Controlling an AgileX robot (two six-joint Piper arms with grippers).
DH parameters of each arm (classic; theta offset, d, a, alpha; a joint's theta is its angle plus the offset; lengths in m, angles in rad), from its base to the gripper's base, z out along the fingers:
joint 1: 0 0.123 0 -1.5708
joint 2: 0.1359 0 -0.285 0
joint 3: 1.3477 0 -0.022 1.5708
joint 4: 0 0.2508 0 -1.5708
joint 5: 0 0 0.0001 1.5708
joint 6: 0 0.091 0 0
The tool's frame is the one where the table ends.
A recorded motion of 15 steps. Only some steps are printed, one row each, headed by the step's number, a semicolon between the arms.
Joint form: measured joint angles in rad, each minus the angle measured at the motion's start. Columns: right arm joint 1, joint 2, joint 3, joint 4, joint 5, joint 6; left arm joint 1, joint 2, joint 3, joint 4, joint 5, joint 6.
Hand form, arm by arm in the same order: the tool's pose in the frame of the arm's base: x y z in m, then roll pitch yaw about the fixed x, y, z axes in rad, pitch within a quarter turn. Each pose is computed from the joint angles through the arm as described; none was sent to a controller.
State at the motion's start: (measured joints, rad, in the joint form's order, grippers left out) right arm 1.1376 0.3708 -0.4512 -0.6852 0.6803 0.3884; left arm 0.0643 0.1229 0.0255 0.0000 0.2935 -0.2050
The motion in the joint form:
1: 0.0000 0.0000 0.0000 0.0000 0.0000 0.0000; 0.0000 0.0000 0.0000 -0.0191 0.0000 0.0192
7: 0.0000 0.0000 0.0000 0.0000 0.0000 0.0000; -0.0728 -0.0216 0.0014 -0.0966 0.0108 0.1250
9: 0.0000 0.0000 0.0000 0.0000 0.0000 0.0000; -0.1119 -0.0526 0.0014 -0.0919 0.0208 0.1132
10: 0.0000 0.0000 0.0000 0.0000 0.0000 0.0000; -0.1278 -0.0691 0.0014 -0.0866 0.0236 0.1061
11: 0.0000 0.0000 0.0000 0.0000 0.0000 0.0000; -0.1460 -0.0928 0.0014 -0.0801 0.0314 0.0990
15: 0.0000 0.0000 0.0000 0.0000 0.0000 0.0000; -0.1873 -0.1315 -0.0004 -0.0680 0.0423 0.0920
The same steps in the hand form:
1: 0.0629 0.0497 0.2929 -2.4127 1.0816 -1.6519; 0.0614 0.0034 0.1709 -2.6367 1.1628 -2.5412
7: 0.0629 0.0497 0.2929 -2.4127 1.0816 -1.6519; 0.0600 -0.0032 0.1709 -2.6723 1.1832 -2.6798
9: 0.0629 0.0497 0.2929 -2.4127 1.0816 -1.6519; 0.0581 -0.0054 0.1719 -2.6306 1.1984 -2.6773
10: 0.0629 0.0497 0.2929 -2.4127 1.0816 -1.6519; 0.0571 -0.0061 0.1726 -2.6083 1.2094 -2.6704
11: 0.0629 0.0497 0.2929 -2.4127 1.0816 -1.6519; 0.0556 -0.0069 0.1732 -2.5841 1.2227 -2.6644
15: 0.0629 0.0497 0.2929 -2.4127 1.0816 -1.6519; 0.0531 -0.0086 0.1750 -2.5489 1.2504 -2.6707

